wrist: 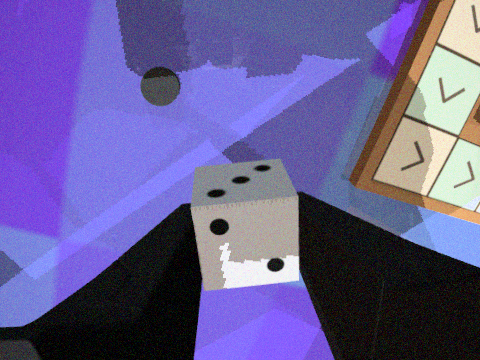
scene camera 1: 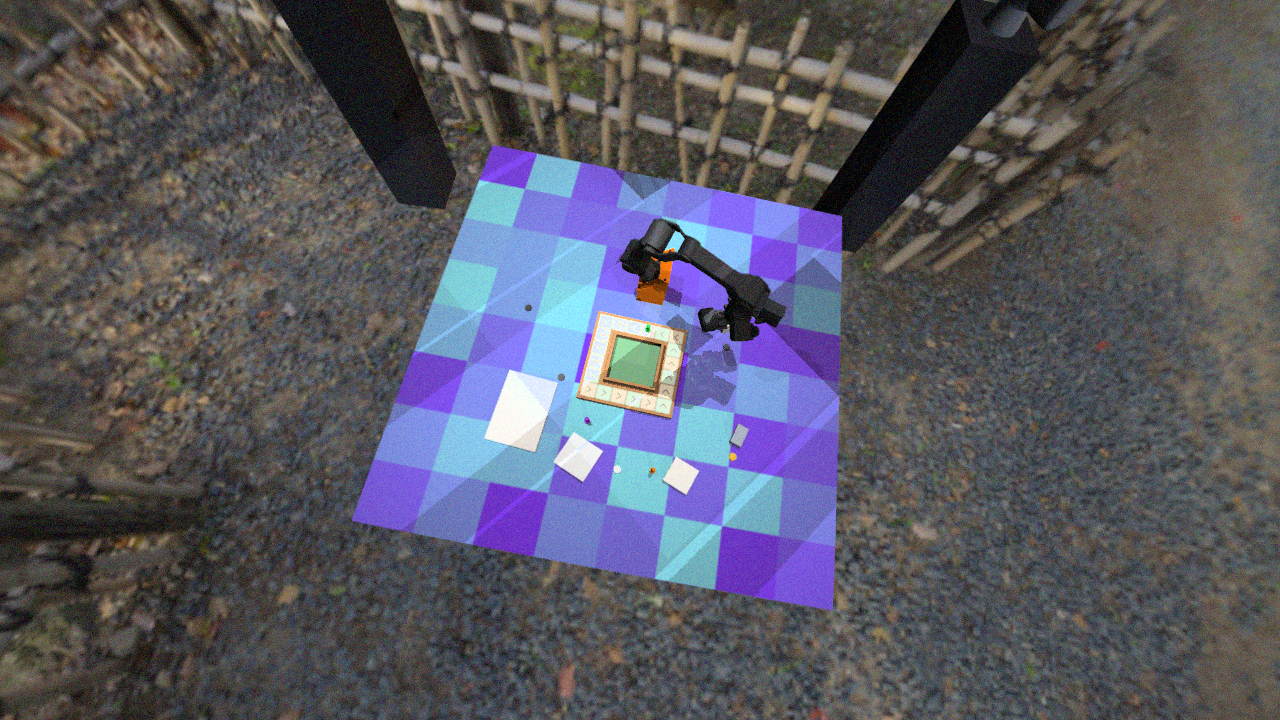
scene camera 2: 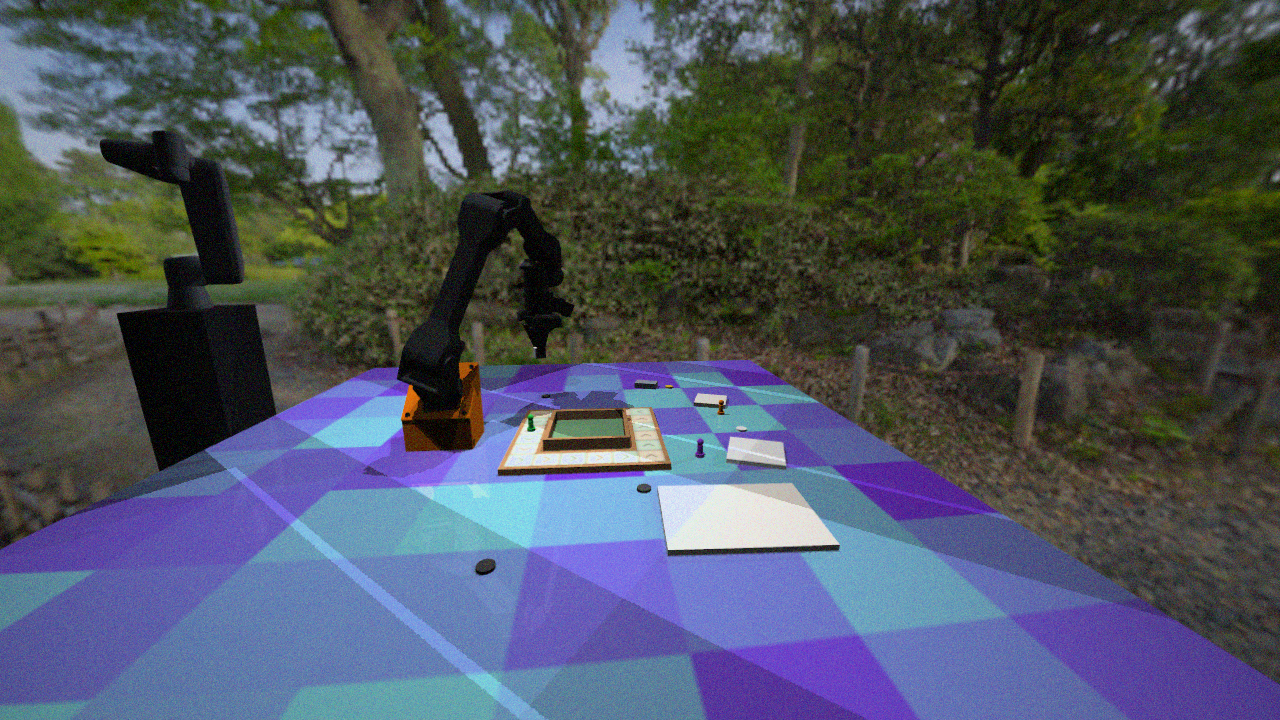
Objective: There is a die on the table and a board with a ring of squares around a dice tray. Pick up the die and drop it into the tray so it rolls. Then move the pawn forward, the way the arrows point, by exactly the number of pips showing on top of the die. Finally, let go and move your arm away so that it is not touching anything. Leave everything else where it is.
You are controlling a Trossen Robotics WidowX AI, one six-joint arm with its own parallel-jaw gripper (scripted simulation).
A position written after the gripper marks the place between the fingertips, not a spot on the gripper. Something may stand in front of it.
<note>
The gripper (scene camera 2: 540,353) holds a white die (wrist: 245,215). Further things: a dark disc (wrist: 160,86), a white sheet (scene camera 2: 757,518) and a green dice tray (scene camera 1: 632,361).
The white sheet shows as well in scene camera 1 (scene camera 1: 524,402). The gripper also shows in the wrist view (wrist: 243,212) and in scene camera 1 (scene camera 1: 724,328). The green dice tray is seen too in scene camera 2 (scene camera 2: 588,427). The wrist view misses the white sheet: it is out of frame.
</note>
